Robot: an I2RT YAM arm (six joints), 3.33 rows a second.
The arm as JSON. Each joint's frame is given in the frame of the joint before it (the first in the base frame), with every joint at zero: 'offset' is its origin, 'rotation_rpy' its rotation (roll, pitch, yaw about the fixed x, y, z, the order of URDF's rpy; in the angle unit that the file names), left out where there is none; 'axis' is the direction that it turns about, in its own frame. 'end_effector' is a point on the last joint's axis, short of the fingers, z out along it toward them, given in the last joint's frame.
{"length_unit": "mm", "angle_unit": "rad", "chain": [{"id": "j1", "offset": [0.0, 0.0, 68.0], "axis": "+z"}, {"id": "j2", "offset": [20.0, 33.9, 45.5], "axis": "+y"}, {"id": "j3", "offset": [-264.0, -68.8, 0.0], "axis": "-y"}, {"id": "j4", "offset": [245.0, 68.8, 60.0], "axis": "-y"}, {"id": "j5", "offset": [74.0, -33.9, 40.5], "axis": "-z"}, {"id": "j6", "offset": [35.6, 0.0, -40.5], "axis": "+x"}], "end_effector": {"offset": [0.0, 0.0, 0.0], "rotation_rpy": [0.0, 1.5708, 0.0]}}
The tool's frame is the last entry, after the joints.
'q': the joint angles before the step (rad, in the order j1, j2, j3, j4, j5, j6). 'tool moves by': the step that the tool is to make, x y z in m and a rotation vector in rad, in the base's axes. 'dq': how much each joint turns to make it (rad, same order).
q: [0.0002, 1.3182, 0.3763, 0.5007, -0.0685, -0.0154]
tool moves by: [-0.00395, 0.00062, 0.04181, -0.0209, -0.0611, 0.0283]
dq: [0.0000, -0.1568, 0.0782, -0.1763, -0.0176, -0.0306]
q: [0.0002, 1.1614, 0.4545, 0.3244, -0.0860, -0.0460]
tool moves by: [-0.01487, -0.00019, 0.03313, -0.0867, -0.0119, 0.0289]
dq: [0.0000, -0.1457, 0.0687, -0.2101, 0.0054, -0.0915]
